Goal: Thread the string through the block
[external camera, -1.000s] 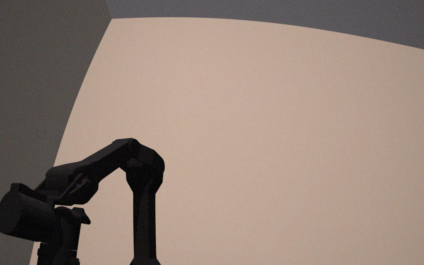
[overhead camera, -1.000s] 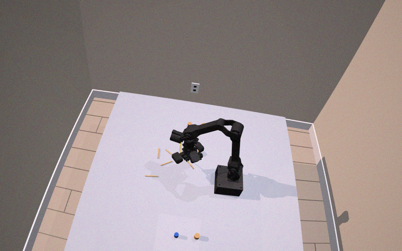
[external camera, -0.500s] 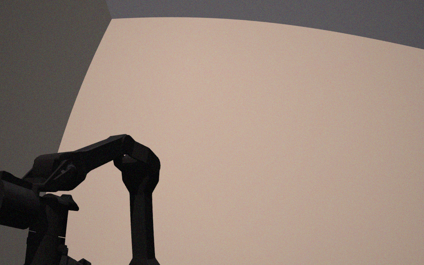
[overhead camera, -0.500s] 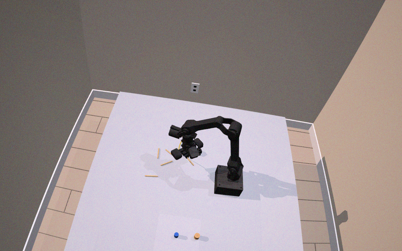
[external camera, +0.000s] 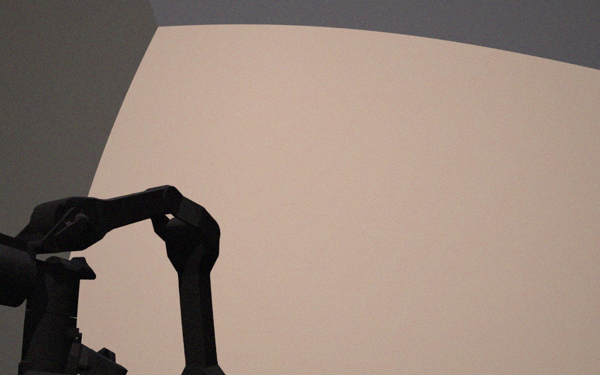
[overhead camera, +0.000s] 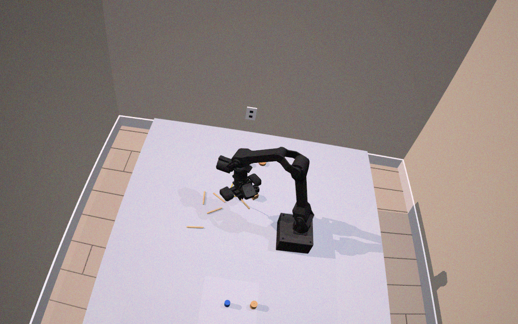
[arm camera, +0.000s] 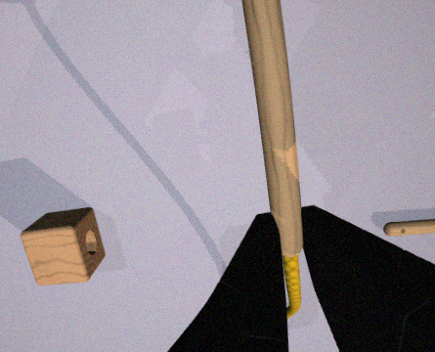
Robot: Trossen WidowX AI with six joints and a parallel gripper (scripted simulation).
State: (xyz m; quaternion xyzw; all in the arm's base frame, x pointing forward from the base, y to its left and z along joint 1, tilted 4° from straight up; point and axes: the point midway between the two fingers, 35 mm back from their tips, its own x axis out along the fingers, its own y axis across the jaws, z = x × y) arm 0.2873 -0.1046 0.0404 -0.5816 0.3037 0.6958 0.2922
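My gripper tip is 9 cm to the left of the wooden block, 8 cm above it and 6 cm past it. From my gripper tip the other things lie so: thin wooden stick: 1 cm to the left, 1 cm behind; then blue peg: 47 cm to the left, 8 cm below; then round wooden button: 22 cm to the right, 9 cm below, 3 cm ahead.
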